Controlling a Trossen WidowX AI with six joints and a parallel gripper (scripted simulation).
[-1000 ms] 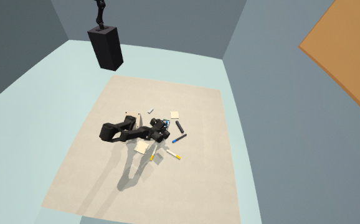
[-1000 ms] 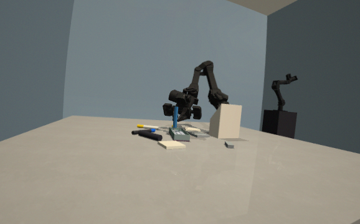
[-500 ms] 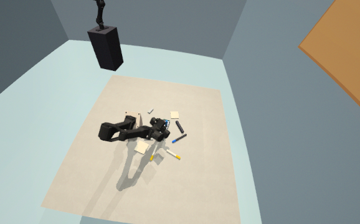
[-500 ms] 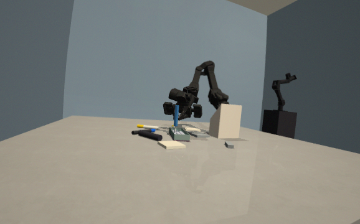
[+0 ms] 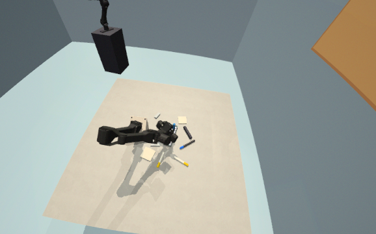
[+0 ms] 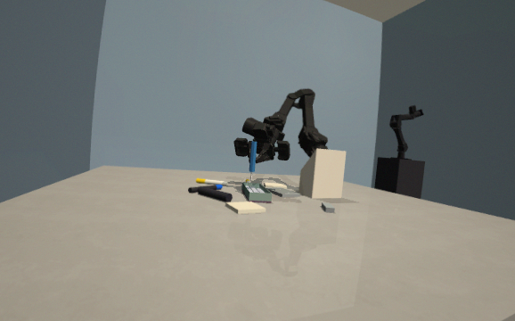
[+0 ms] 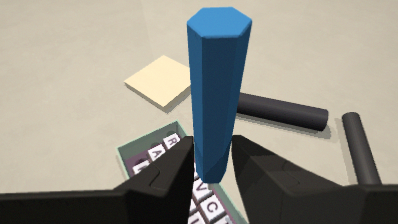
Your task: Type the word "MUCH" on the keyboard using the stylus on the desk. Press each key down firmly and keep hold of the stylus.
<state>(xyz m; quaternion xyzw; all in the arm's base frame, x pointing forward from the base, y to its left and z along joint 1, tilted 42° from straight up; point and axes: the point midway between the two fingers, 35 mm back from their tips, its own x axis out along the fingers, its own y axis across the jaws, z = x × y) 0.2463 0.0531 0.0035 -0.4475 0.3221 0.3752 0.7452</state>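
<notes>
Now: gripper tip 11 cm short of the black pen, 10 cm above it and 7 cm to the left of it. Round my gripper tip: black cylinder (11 cm ahead, 9 cm below, 5 cm to the left); then notepad (17 cm to the left, 10 cm below, 4 cm ahead); then blue hexagonal stylus (2 cm below).
</notes>
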